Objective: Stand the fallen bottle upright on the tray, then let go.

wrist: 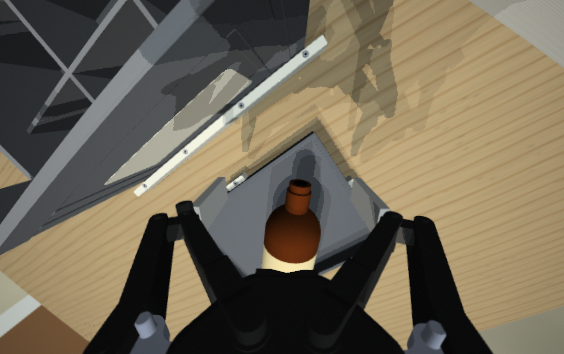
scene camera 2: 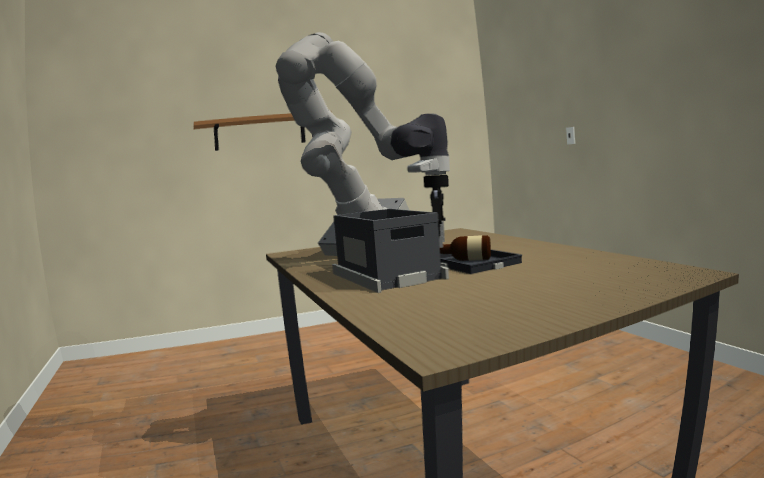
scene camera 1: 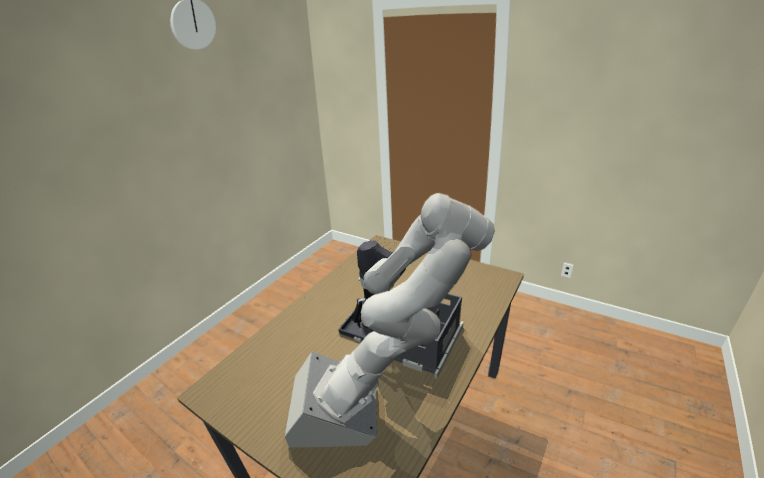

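A brown bottle (scene camera 2: 460, 248) (wrist: 292, 235) with a cream label lies on its side on the dark tray (scene camera 1: 350, 330) (scene camera 2: 509, 260) (wrist: 237, 220). In the wrist view its neck points to the top, away from the gripper's body, and its base is hidden by the gripper. In scene camera 2 the neck points left, toward the crate. My gripper (scene camera 2: 441, 237) (wrist: 288, 188) is open and empty, pointing down. Its fingertips stand wide apart on either side of the neck, low near the neck end. In scene camera 1 the arm hides the bottle.
A tall dark crate (scene camera 1: 419, 355) (scene camera 2: 405, 259) (wrist: 150, 115) with inner dividers stands close beside the tray, on the neck side. Pale strips (scene camera 2: 412, 279) (wrist: 241, 105) run along its foot. The arm's grey base (scene camera 1: 301, 405) stands on the wooden table (scene camera 1: 253, 360) (scene camera 2: 535, 304).
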